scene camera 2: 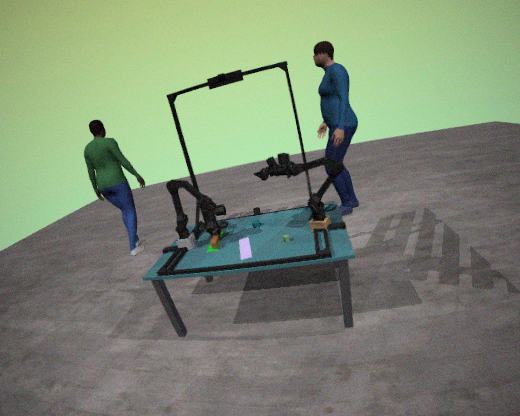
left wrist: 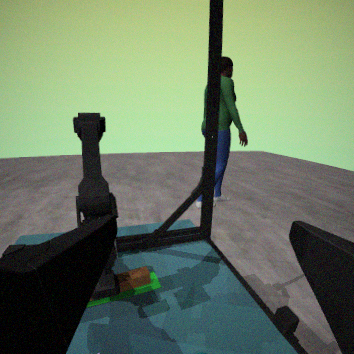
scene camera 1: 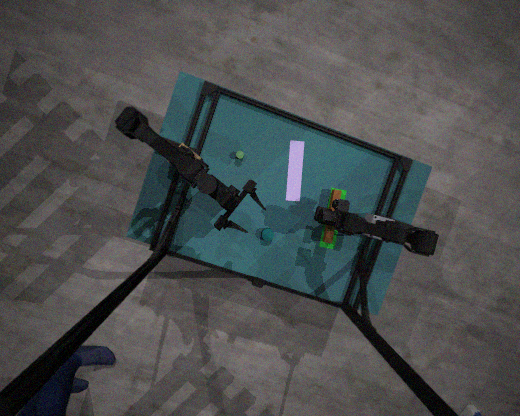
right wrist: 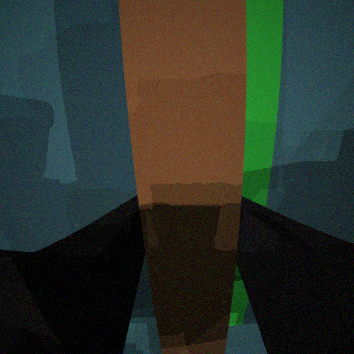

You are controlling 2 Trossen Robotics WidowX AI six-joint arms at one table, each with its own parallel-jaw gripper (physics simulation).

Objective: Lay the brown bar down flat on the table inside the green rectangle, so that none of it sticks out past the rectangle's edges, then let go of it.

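Frame: origin at the left arm's base, x ahead, y left, z up, level; millimetres.
Where they show: left gripper, fingertip midpoint: (scene camera 2: 257,171) (left wrist: 203,226) (scene camera 1: 256,221); right gripper, fingertip midpoint: (right wrist: 185,200); left arm's base, link origin: (scene camera 2: 319,218); right arm's base, link origin: (scene camera 2: 184,236).
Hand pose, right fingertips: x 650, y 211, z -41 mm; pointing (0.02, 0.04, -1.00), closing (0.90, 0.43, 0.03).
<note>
Each offset is from my right fingertips to the top centre of the thing. "spot": to the spot under its first point. Level surfaces: height alone.
The brown bar {dz +33, dx +0, dy -1 mm} (scene camera 1: 328,236) (scene camera 2: 215,241) (left wrist: 136,276) (right wrist: 187,125) is roughly level and lined up lengthwise with the green rectangle {spot: dz -24, dx +85, dy -118 mm} (scene camera 1: 327,246) (scene camera 2: 212,249) (left wrist: 156,282) (right wrist: 265,90). In scene camera 1, green shows beyond both bar ends; the middle is hidden under the arm. In the right wrist view, green shows along the bar's right side and none along its left. I cannot tell whether the bar touches the table. My right gripper (right wrist: 185,200) is shut on the bar near its middle. My left gripper (scene camera 1: 256,220) (scene camera 2: 257,174) (left wrist: 203,226) is open and empty, high above the table.
A flat lilac rectangle {spot: dz -24, dx -249, dy +54 mm} (scene camera 1: 295,171) (scene camera 2: 245,248) lies beside the green one. A small light-green object {dz +8, dx -486, dy -47 mm} (scene camera 1: 240,155) (scene camera 2: 286,238) and a teal object {dz +5, dx -173, dy -243 mm} (scene camera 1: 267,234) (scene camera 2: 256,224) stand on the table {dz -25 mm} (scene camera 1: 265,120). Black frame rails (scene camera 1: 305,121) run along the table's edges.
</note>
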